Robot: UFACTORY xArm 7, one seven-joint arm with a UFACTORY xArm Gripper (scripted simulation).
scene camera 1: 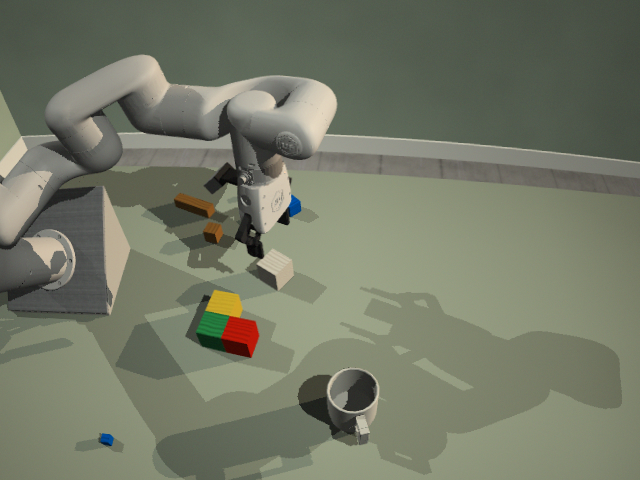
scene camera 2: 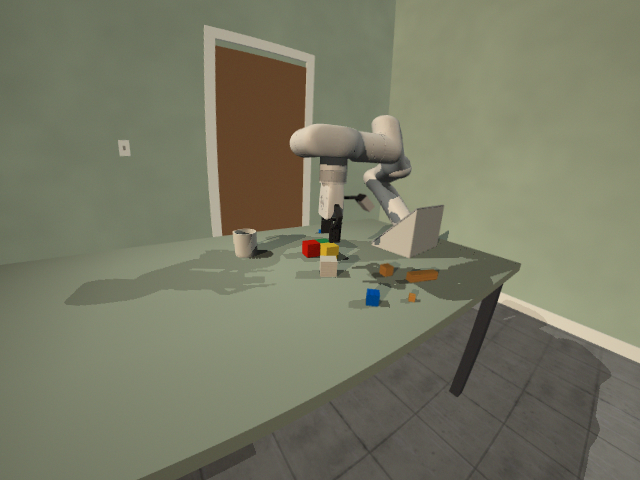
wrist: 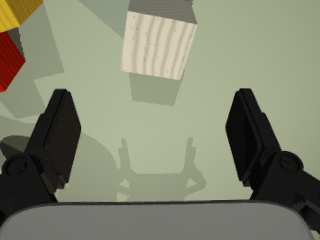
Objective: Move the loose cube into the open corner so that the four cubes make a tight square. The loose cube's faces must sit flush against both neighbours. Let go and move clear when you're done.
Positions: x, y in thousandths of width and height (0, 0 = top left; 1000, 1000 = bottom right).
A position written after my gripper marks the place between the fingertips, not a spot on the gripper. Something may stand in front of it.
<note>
I see my gripper (scene camera 1: 421, 497).
My gripper shows as well in scene camera 2 (scene camera 2: 515, 495) and in the wrist view (wrist: 480, 452).
</note>
